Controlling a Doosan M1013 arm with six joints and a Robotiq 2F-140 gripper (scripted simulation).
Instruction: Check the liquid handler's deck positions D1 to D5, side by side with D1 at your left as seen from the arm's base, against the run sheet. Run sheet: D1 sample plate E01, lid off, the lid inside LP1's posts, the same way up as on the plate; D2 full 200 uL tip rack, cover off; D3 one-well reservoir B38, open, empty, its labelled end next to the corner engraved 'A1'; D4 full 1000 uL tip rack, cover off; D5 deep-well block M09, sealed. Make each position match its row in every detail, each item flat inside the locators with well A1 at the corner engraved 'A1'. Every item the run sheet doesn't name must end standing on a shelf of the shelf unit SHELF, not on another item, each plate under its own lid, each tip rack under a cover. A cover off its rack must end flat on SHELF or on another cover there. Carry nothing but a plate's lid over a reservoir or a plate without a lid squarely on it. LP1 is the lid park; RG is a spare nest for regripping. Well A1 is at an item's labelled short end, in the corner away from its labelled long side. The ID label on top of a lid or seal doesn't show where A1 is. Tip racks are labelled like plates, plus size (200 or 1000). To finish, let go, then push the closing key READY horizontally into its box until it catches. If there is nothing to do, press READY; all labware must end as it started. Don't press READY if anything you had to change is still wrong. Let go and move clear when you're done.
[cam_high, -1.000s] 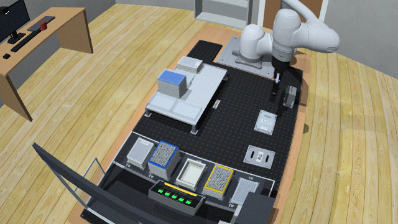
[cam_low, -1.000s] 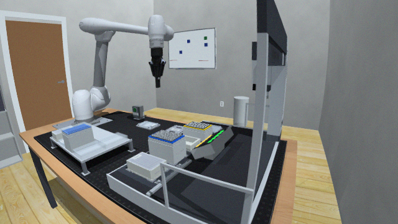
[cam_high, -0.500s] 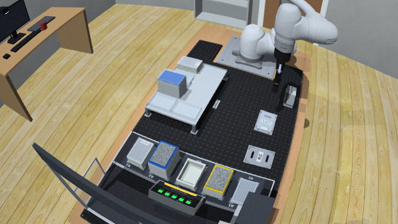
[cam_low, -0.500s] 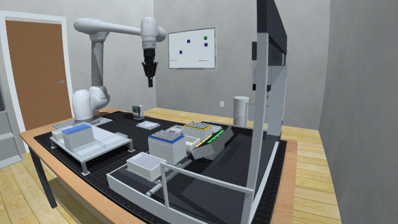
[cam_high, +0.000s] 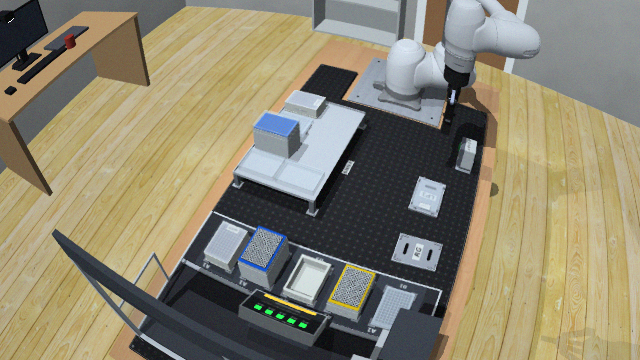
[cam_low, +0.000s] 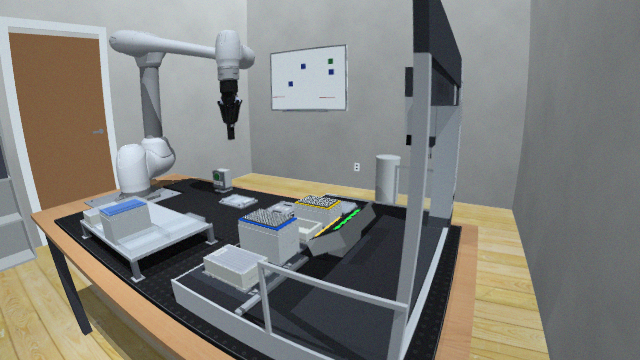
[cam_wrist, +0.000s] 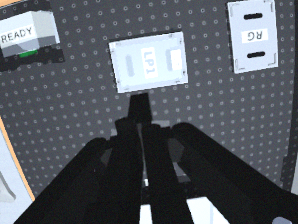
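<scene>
Now: the ready box 25 cm below my hand, 19 cm behind it and 9 cm to the left of it. Round my hand: yellow-rimmed tip rack: 48 cm ahead, 21 cm below, 12 cm to the right; flat lid: 30 cm below, 2 cm ahead; blue-rimmed tip rack: 47 cm ahead, 37 cm to the right, 19 cm below.
</scene>
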